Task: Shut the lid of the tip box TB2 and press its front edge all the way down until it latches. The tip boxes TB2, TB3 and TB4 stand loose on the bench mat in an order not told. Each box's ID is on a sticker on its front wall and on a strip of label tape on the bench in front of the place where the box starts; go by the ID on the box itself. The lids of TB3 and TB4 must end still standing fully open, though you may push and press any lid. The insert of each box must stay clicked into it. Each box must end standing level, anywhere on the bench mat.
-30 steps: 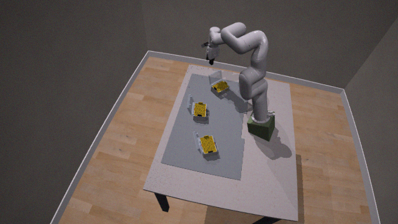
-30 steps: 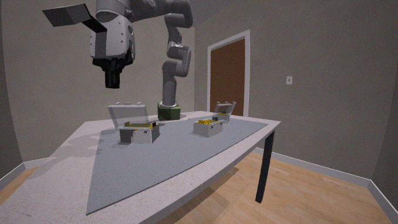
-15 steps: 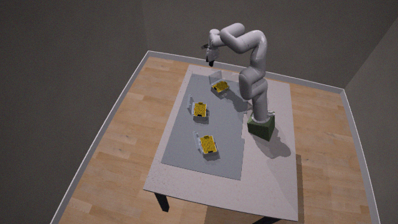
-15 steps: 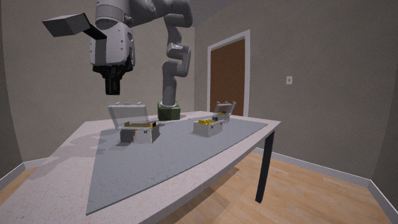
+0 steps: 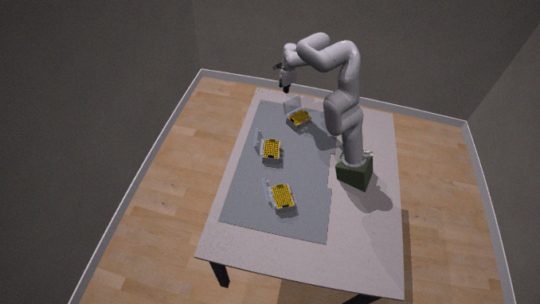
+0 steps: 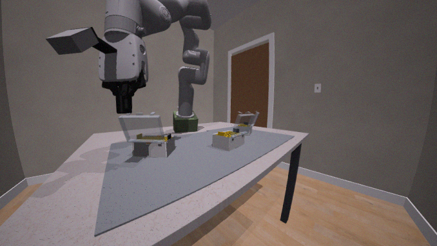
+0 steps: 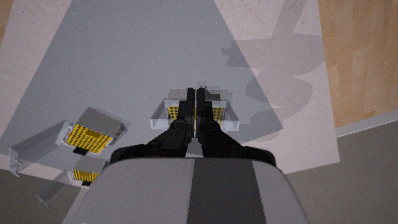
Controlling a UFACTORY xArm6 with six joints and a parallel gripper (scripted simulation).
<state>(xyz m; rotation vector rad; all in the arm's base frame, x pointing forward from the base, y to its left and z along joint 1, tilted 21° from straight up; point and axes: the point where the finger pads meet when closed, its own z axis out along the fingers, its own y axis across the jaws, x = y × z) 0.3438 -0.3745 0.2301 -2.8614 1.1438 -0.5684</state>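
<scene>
Now: hand 50 mm past the lid, 50 mm to the right of it and 70 mm above it. Also, from my hand: tip box (90 mm behind, 90 mm to the left, 100 mm below); then bench tape (140 mm behind, 140 mm to the left, 170 mm below).
</scene>
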